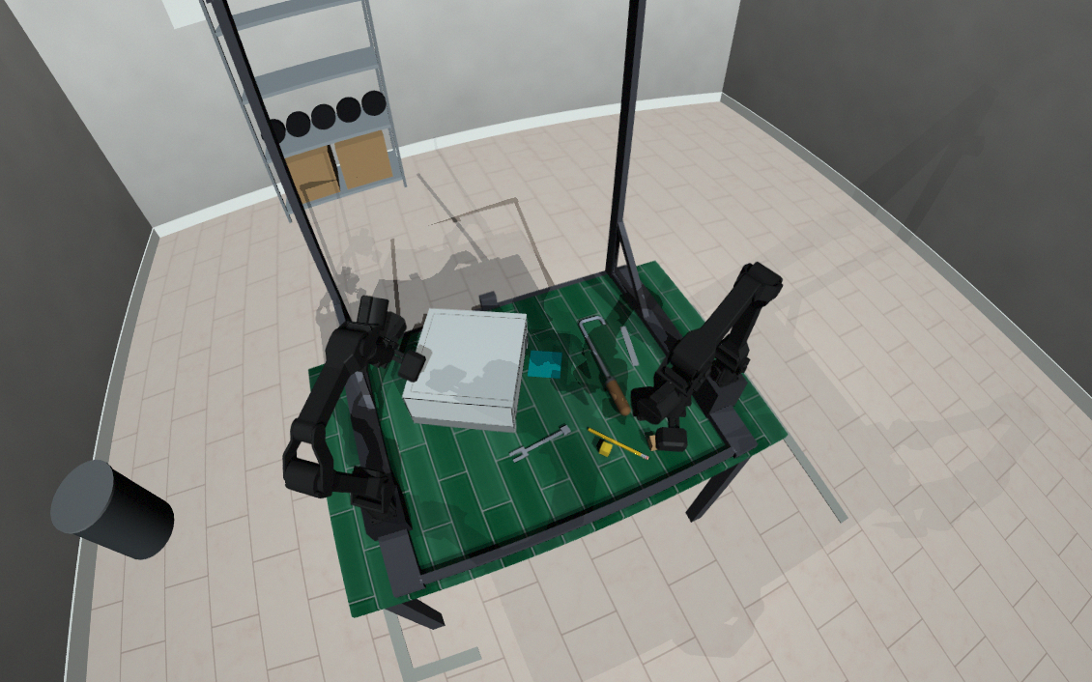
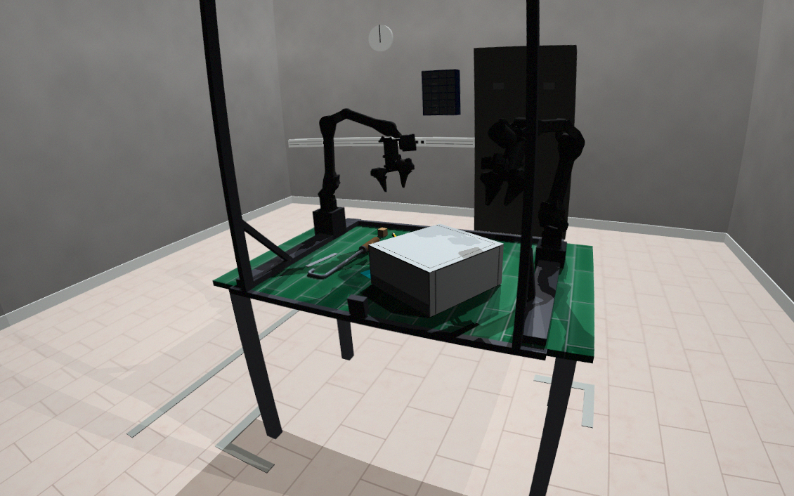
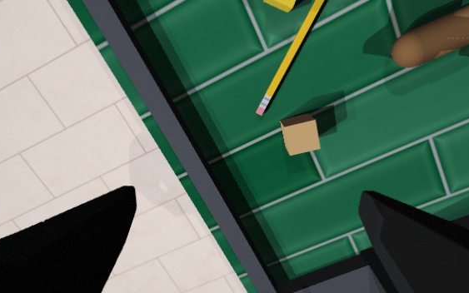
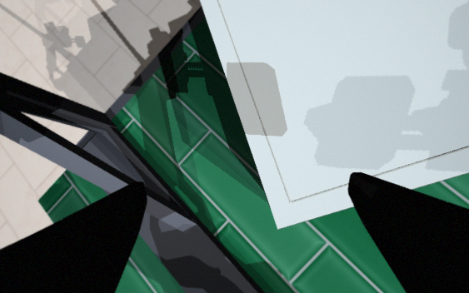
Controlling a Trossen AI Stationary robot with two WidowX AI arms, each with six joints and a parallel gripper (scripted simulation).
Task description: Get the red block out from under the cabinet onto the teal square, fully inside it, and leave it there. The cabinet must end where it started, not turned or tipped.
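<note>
The teal square is 39 cm behind my left hand, 23 cm below it and 12 cm to the right of it. Round my left hand: yellow cube (21 cm below, 8 cm to the right, 8 cm behind); brown cube (21 cm below, 4 cm to the left, 4 cm behind); pencil (22 cm below, 8 cm behind, 4 cm to the right).
</note>
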